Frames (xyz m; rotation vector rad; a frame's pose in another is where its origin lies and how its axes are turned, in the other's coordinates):
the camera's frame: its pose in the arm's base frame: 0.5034 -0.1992 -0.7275 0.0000 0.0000 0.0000
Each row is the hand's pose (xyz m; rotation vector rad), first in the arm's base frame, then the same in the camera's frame.
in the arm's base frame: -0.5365 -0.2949 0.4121 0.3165 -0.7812 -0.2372
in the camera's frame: -1.0399 -0.0957 1.1396 0.3165 -0.7812 -0.2372
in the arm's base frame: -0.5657 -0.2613 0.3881 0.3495 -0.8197 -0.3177
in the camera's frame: -1.0691 -0.0621 1.1156 0.3495 -0.8197 -0.3177
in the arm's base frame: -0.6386 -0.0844 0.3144 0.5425 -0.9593 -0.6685
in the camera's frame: -1.1420 0.1148 1.0419 0.5425 -0.9593 -0.6685
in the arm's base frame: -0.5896 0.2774 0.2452 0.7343 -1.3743 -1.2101
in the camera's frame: -1.0930 0.4766 0.9727 0.7343 -1.3743 -1.2101
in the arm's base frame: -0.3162 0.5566 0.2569 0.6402 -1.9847 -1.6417
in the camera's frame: -0.8196 0.7558 0.9844 0.6402 -1.9847 -1.6417
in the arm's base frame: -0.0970 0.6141 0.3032 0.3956 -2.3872 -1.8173
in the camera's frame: -0.6004 0.8133 1.0307 0.3956 -2.3872 -1.8173
